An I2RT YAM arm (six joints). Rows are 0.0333 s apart.
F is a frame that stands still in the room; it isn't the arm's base.
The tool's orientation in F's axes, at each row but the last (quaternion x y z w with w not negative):
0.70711 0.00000 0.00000 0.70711
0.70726 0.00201 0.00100 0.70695
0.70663 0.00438 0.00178 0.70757
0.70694 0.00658 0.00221 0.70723
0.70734 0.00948 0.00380 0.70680
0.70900 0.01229 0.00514 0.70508
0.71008 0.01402 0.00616 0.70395
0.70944 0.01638 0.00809 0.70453
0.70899 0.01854 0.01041 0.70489
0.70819 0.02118 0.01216 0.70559
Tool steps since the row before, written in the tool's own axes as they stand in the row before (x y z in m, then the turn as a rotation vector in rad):
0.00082 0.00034 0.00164 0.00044 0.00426 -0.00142
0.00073 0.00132 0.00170 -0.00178 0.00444 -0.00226
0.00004 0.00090 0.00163 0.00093 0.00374 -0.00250
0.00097 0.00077 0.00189 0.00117 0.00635 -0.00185
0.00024 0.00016 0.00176 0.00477 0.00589 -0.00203
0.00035 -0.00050 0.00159 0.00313 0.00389 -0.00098
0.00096 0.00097 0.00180 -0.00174 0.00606 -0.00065
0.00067 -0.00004 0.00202 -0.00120 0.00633 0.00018
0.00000 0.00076 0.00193 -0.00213 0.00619 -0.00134
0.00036 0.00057 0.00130 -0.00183 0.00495 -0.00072
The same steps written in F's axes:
0.00082 -0.00164 0.00034 0.00044 0.00142 0.00426
0.00074 -0.00170 0.00132 -0.00178 0.00225 0.00444
0.00006 -0.00163 0.00090 0.00092 0.00251 0.00373
0.00100 -0.00188 0.00076 0.00119 0.00187 0.00634
0.00027 -0.00176 0.00016 0.00478 0.00212 0.00585
0.00038 -0.00158 -0.00051 0.00314 0.00104 0.00386
0.00102 -0.00178 0.00094 -0.00169 0.00055 0.00608
0.00074 -0.00200 -0.00006 -0.00112 -0.00026 0.00634
0.00009 -0.00193 0.00075 -0.00211 0.00122 0.00622
0.00043 -0.00128 0.00056 -0.00180 0.00062 0.00498

